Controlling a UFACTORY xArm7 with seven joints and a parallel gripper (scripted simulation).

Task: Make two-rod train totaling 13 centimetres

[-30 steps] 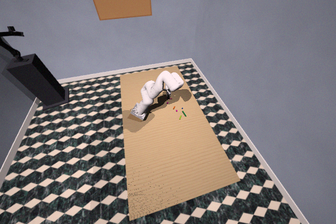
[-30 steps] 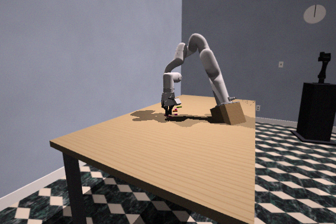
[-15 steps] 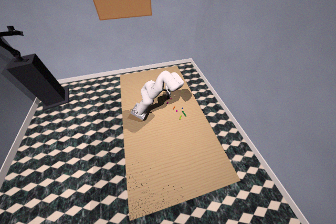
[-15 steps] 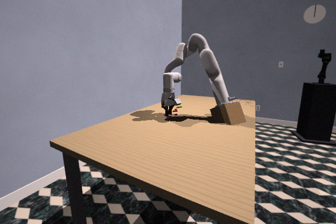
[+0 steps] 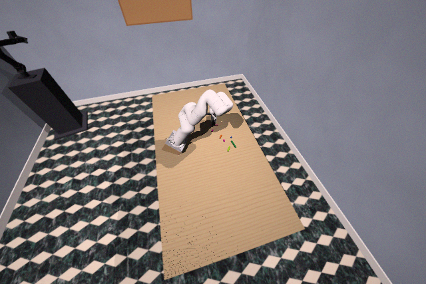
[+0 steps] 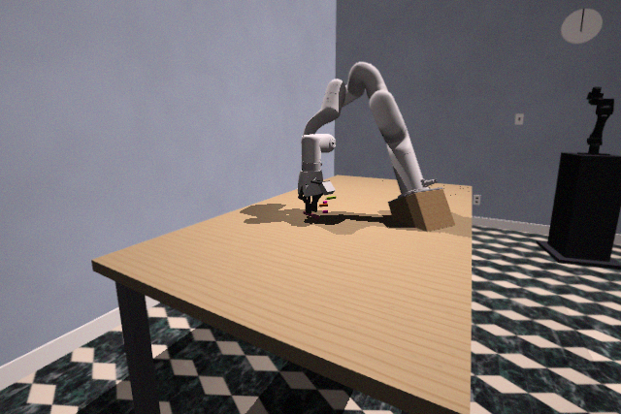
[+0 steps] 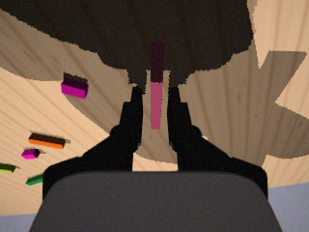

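The pink rod lies 30 mm below my hand. The rest, counted from my hand: blue rod 210 mm to the right, 80 mm ahead, 30 mm below; then green rod 280 mm to the right, 60 mm ahead, 30 mm below; then orange rod 160 mm to the right, 30 mm below, 10 mm behind.
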